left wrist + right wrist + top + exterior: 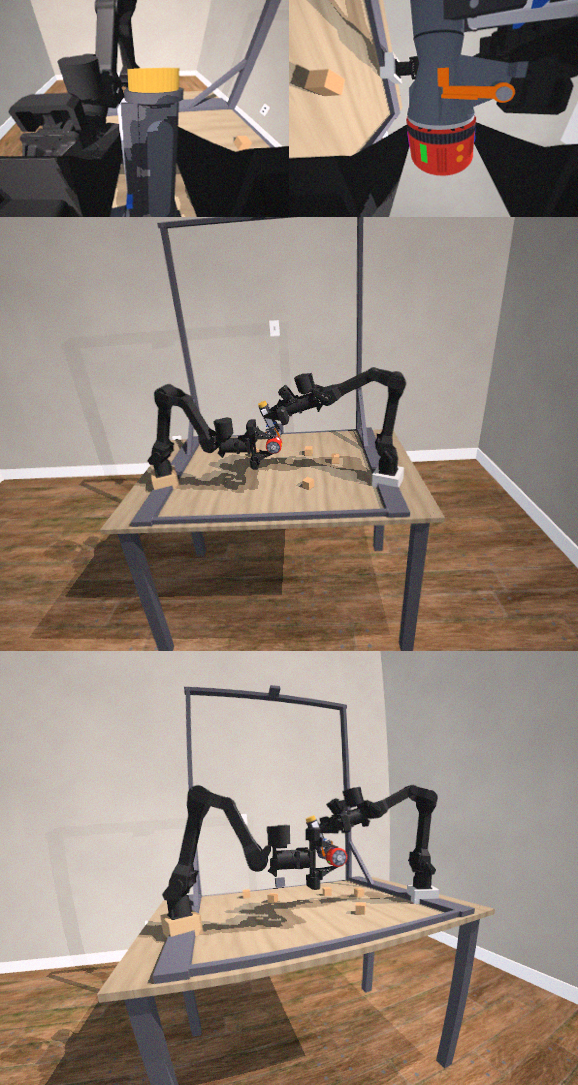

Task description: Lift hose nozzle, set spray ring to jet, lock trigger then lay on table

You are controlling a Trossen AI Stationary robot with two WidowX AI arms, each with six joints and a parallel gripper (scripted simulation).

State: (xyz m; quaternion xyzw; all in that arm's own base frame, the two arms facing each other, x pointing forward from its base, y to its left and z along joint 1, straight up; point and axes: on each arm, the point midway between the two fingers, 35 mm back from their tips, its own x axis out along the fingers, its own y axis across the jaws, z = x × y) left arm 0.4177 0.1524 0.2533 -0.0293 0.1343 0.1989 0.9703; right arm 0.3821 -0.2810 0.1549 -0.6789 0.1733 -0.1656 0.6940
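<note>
My right gripper is now 30 mm to the right of the red spray ring.
</note>
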